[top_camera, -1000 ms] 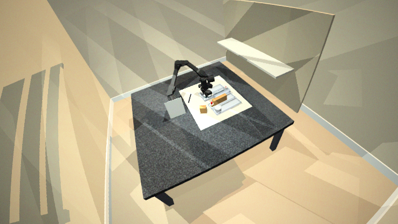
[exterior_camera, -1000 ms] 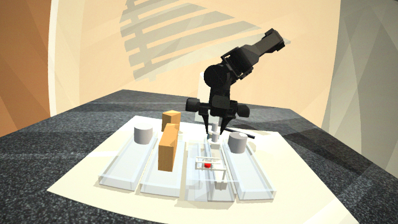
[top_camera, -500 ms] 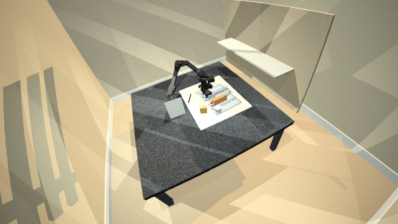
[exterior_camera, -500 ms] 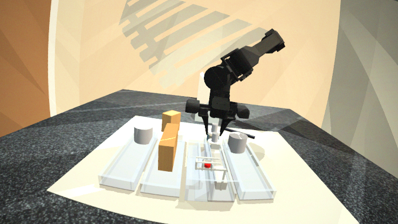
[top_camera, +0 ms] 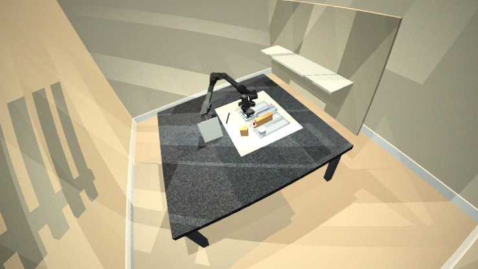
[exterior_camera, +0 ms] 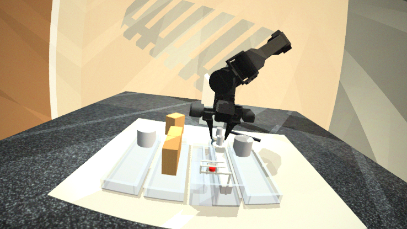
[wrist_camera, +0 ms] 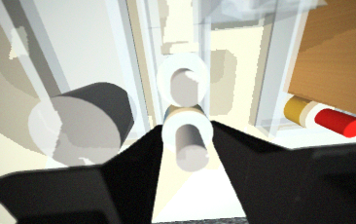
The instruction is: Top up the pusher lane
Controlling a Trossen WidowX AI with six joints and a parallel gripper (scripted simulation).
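My gripper tip is now 140 mm short of the sprung lane, 20 mm to the left of it and 20 mm above it. Round my gripper tip: black rod 140 mm behind, 120 mm to the left, 30 mm below; then red mark 220 mm ahead, 30 mm to the right, 30 mm above.
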